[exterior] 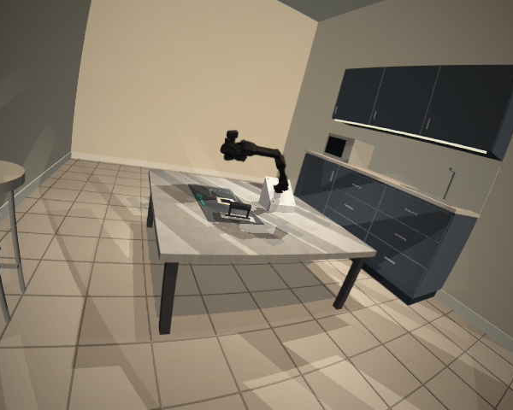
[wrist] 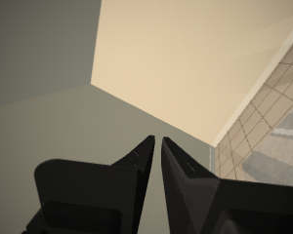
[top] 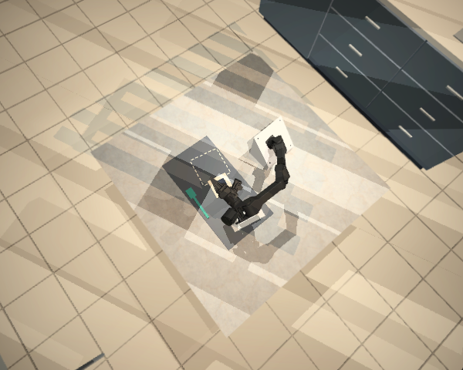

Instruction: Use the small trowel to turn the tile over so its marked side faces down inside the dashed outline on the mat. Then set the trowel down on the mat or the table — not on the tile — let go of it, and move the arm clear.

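My gripper tip is now 37 cm above the trowel, 23 cm to the right of it and 9 cm past it. The rest, counted from my gripper tip: tile 41 cm below, 12 cm behind, 2 cm to the right; teal flat tool 41 cm below, 7 cm to the right, 5 cm ahead; grey mat 43 cm below, 8 cm behind, 2 cm to the right.
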